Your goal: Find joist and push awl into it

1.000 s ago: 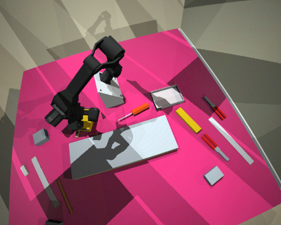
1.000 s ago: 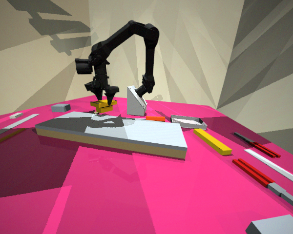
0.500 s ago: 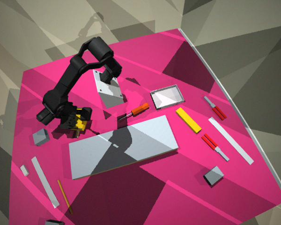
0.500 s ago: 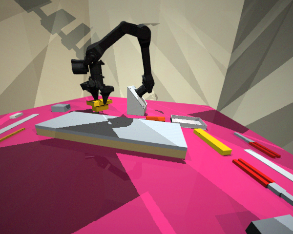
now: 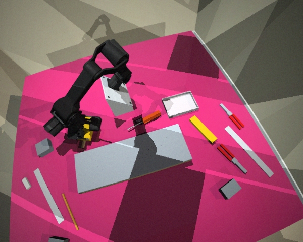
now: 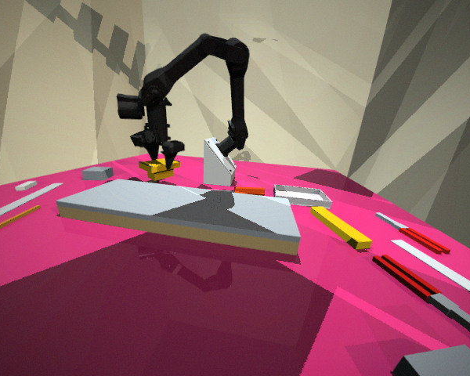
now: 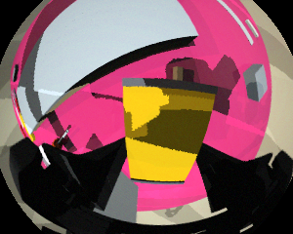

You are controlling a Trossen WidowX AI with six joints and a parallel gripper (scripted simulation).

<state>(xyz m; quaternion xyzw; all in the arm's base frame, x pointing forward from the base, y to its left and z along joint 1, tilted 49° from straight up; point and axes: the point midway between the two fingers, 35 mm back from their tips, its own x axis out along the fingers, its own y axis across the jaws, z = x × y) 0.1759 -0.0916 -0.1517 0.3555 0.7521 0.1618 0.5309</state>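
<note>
Now: gripper tip 2 cm above the yellow stud finder and 1 cm past it. The rest, counted from my gripper tip: pencil (35 cm ahead, 15 cm to the right, 6 cm below); white eraser (37 cm to the right, 17 cm ahead, 6 cm below); awl (6 cm below, 3 cm to the right).
</note>
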